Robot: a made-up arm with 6 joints.
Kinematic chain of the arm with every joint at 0, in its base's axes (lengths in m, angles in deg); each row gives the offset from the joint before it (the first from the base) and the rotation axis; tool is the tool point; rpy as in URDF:
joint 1: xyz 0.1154 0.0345 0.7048 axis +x
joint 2: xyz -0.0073 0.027 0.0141 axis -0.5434 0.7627 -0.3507
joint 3: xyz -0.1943 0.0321 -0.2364 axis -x
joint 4: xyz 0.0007 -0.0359 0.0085 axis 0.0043 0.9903 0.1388
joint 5: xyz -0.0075 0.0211 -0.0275 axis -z
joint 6: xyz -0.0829 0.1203 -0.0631 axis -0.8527 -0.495 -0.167
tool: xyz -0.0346 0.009 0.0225 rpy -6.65 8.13 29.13
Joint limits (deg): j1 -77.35..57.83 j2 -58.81..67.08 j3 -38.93..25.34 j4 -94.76..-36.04 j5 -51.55..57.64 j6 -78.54..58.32
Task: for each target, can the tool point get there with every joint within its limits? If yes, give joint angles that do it. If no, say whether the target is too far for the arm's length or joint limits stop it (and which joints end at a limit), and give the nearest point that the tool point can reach.
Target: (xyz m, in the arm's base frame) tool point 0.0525 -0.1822 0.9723
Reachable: no: joint limits stop it (at a limit: joint 1, joint 3, joint 4, joint 5, joint 6) | nearest point -0.1279 -0.2616 0.7363 | short by 0.307 m
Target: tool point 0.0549 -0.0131 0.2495
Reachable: yes | joints -32.76 -32.83 5.30 -59.95 -27.20 -9.81
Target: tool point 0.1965 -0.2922 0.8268
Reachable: no: joint limits stop it (at a limit: joint 1, joint 3, joint 4, joint 5, joint 6) | nearest point 0.0635 -0.3374 0.6259 | short by 0.245 m
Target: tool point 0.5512 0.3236 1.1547
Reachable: no: too far | nearest point 0.2308 0.3865 0.8604 | short by 0.440 m
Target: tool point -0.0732 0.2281 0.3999
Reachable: yes | joints -0.39 1.00 0.29 -49.72 18.82 -19.25
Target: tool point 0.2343 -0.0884 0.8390
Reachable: no: joint limits stop it (at a limit: joint 1, joint 2, joint 3, joint 5, joint 6) | nearest point 0.0695 0.1549 0.7893 | short by 0.298 m
